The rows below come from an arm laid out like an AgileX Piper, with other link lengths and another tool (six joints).
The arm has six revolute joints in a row. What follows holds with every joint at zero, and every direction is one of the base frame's.
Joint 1 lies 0.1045 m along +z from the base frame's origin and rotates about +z.
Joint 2 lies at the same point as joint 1 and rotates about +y.
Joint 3 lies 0.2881 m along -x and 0.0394 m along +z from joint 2 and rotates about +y.
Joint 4 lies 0.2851 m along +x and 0.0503 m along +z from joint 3 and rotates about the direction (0.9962, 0, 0.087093).
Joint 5 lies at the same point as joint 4 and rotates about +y.
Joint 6 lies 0.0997 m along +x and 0.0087 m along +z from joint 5 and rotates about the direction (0.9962, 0, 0.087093).
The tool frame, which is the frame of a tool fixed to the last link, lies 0.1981 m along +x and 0.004 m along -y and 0.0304 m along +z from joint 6; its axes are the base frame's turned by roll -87.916, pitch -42.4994 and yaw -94.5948 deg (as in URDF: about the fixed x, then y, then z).
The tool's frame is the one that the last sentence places.
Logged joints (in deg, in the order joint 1, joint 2, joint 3, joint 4, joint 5, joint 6), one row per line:
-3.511 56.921 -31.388 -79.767 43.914 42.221
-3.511 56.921 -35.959 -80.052 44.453 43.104
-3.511 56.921 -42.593 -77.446 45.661 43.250
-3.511 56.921 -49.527 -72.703 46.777 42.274
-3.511 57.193 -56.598 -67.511 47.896 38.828
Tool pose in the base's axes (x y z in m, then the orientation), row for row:
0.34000 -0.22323 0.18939 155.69 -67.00 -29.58
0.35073 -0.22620 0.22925 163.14 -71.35 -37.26
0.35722 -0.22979 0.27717 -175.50 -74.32 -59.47
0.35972 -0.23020 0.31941 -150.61 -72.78 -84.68
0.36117 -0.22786 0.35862 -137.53 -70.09 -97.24
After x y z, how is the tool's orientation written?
As angles about the fixed x, y, z axes (roll, pitch, yaw), in degrees.
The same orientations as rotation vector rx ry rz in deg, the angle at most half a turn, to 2 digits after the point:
114.93 -48.56 72.26
111.82 -51.44 77.47
108.46 -57.74 83.23
106.39 -64.95 88.29
105.47 -69.48 92.03

